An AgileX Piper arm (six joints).
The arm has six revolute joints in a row. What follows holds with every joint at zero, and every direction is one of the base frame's.
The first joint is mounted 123 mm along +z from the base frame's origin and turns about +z.
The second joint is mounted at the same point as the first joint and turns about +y.
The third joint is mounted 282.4 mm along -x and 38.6 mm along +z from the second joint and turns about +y.
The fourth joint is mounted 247.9 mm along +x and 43.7 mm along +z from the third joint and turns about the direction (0.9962, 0, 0.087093).
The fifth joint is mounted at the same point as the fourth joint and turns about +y.
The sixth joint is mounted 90.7 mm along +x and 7.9 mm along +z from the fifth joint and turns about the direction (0.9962, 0, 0.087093).
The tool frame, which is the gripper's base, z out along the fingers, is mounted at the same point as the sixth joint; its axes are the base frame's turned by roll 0, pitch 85.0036 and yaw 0 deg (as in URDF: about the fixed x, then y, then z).
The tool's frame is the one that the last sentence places.
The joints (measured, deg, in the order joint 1, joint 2, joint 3, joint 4, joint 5, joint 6), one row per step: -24.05 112.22 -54.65 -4.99 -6.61 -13.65; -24.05 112.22 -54.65 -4.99 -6.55 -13.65; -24.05 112.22 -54.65 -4.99 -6.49 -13.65; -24.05 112.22 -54.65 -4.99 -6.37 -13.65; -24.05 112.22 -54.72 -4.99 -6.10 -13.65; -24.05 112.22 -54.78 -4.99 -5.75 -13.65; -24.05 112.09 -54.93 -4.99 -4.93 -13.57; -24.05 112.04 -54.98 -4.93 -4.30 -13.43; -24.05 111.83 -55.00 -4.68 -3.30 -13.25; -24.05 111.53 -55.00 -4.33 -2.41 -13.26; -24.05 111.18 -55.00 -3.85 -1.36 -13.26; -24.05 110.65 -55.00 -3.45 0.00 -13.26; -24.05 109.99 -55.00 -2.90 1.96 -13.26; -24.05 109.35 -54.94 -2.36 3.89 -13.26; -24.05 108.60 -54.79 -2.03 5.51 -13.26; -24.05 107.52 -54.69 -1.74 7.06 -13.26
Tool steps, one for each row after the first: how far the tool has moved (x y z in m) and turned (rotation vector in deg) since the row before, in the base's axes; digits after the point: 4 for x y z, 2 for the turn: -0.0001 0.0000 -0.0001 0.02 0.06 0.00; -0.0001 0.0000 -0.0001 0.02 0.06 0.00; -0.0001 0.0000 -0.0001 0.04 0.11 -0.01; 0.0000 0.0000 0.0000 0.06 0.19 -0.01; -0.0001 0.0000 -0.0001 0.10 0.27 -0.02; -0.0003 0.0000 0.0006 0.22 0.49 -0.10; -0.0005 0.0001 -0.0001 0.30 0.45 -0.18; -0.0010 0.0003 0.0004 0.50 0.62 -0.38; -0.0010 0.0003 0.0010 0.38 0.47 -0.31; -0.0012 0.0004 0.0012 0.50 0.54 -0.42; -0.0016 0.0005 0.0020 0.51 0.68 -0.37; -0.0023 0.0009 0.0023 0.77 1.08 -0.49; -0.0025 0.0010 0.0020 0.81 1.12 -0.47; -0.0026 0.0011 0.0026 0.57 0.86 -0.29; -0.0024 0.0010 0.0049 0.37 0.46 -0.25
